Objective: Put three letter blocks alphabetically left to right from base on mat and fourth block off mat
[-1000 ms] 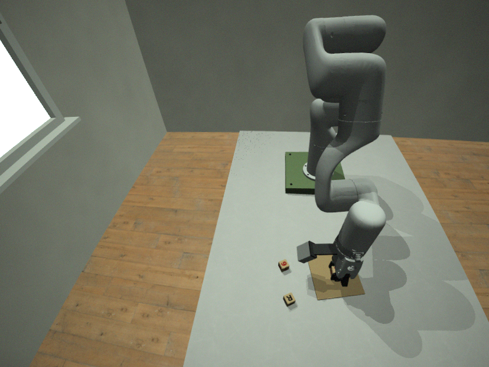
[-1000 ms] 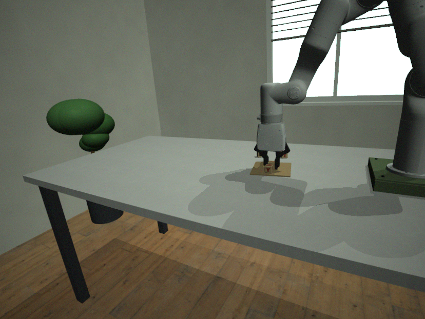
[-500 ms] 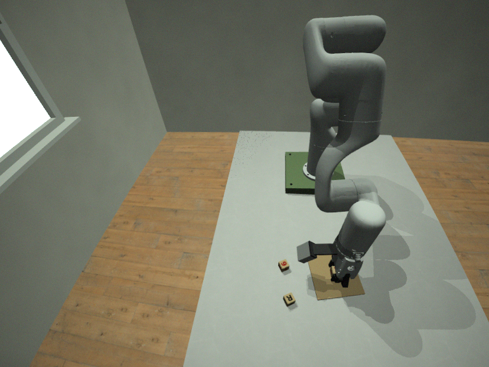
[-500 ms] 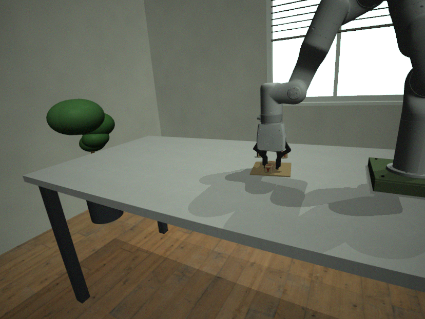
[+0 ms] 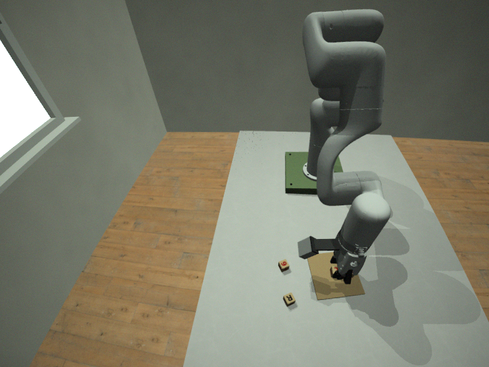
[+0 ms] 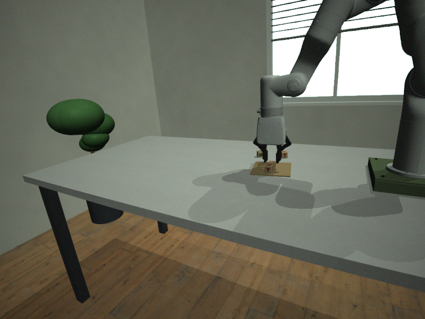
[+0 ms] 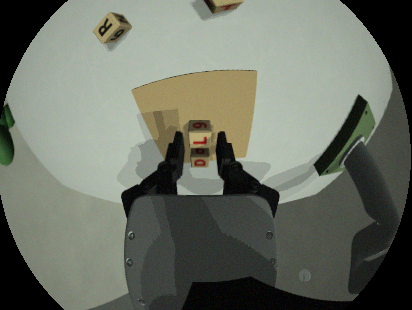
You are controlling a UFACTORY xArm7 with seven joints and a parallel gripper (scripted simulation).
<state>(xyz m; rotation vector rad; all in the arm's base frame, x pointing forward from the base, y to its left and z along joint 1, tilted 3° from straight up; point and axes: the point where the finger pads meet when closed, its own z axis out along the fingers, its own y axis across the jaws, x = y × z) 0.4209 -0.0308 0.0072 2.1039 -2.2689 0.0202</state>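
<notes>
Right now my hand is 5 cm above the tan mat.
</notes>
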